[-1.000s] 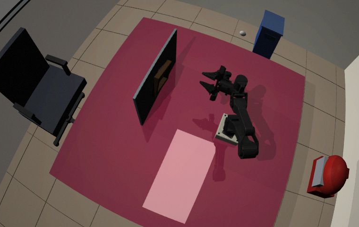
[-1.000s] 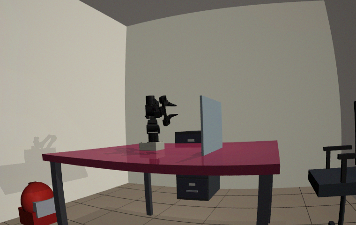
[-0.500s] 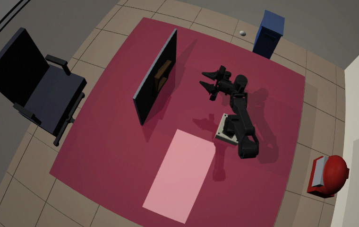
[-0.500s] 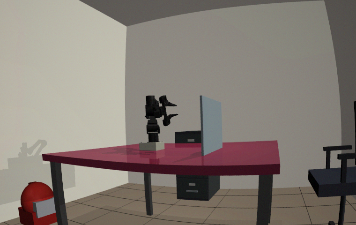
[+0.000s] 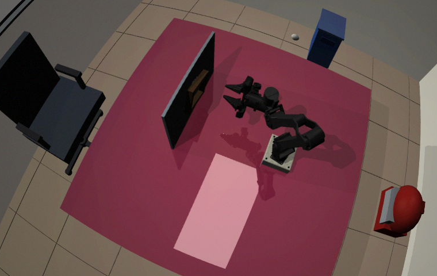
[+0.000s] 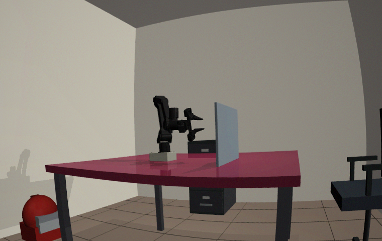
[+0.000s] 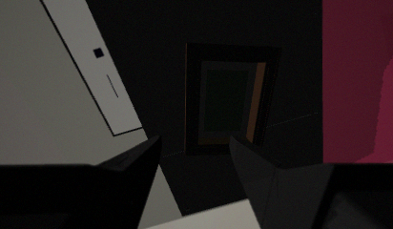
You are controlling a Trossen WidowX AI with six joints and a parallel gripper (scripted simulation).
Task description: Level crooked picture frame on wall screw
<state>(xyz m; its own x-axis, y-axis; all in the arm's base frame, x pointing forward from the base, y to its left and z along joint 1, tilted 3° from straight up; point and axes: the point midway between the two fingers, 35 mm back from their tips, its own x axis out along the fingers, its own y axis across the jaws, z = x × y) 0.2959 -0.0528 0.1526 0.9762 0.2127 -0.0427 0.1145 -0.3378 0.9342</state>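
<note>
The brown wooden picture frame is 12 cm ahead of my gripper tip, 5 cm below it and 4 cm to the left of it. The rest, counted from my gripper tip: wall panel: 13 cm ahead, 6 cm below, 4 cm to the left.
</note>
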